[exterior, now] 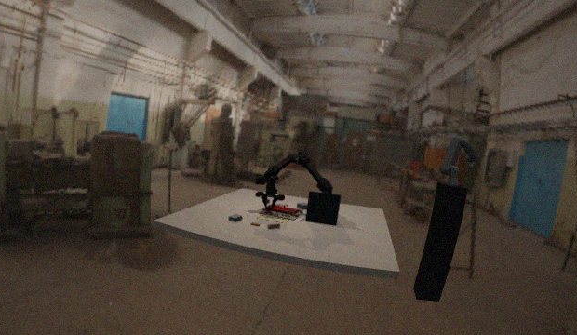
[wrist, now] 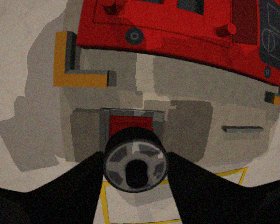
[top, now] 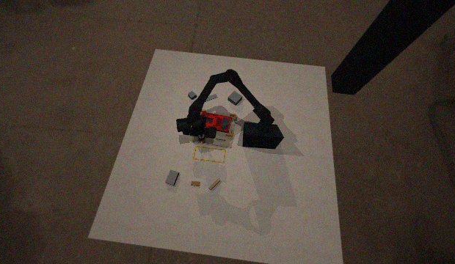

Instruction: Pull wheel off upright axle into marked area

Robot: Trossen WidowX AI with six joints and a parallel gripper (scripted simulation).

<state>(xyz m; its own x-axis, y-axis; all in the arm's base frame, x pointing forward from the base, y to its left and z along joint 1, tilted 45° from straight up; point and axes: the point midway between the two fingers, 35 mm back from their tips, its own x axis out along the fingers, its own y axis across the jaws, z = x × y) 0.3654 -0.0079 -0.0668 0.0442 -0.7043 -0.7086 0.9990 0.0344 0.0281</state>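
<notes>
The wheel is right at my gripper tip. From my gripper tip the other things lie so: grey block (26 cm to the left, 12 cm ahead, 3 cm below).
</notes>
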